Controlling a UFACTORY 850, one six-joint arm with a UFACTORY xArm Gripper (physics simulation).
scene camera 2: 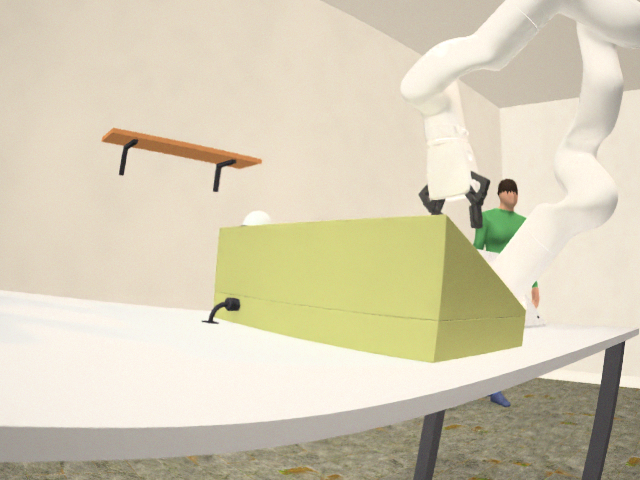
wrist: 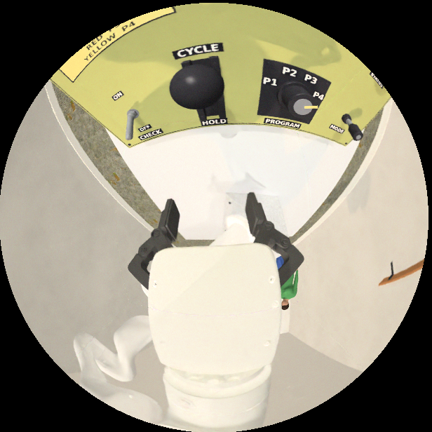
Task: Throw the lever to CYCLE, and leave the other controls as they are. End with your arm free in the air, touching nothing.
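The lever's black ball knob (wrist: 196, 86) covers the upper-middle part of its dark slot between the CYCLE label (wrist: 198, 50) and the HOLD label (wrist: 214, 122). It appears nearer CYCLE; its shaft is mostly hidden behind the ball. The lever does not show in the scene view. My gripper (scene camera 2: 456, 219) (wrist: 210, 202) is open and empty, apart from the lever. It hangs near the upper edge of the yellow-green console (scene camera 2: 330, 273) (wrist: 240, 100) in the scene view. The program knob (wrist: 302, 106) has its pointer near P4. The CHECK toggle (wrist: 131, 124) and the MODE toggle (wrist: 352, 127) flank these controls.
The console stands on a white table (scene camera 2: 232, 392) (wrist: 190, 175). A black cable (scene camera 2: 219, 305) leaves its back. A white dome (scene camera 2: 257, 218) shows above its far end. A wooden shelf (scene camera 2: 180, 148) is on the wall. A person in green (scene camera 2: 499, 227) stands behind the arm.
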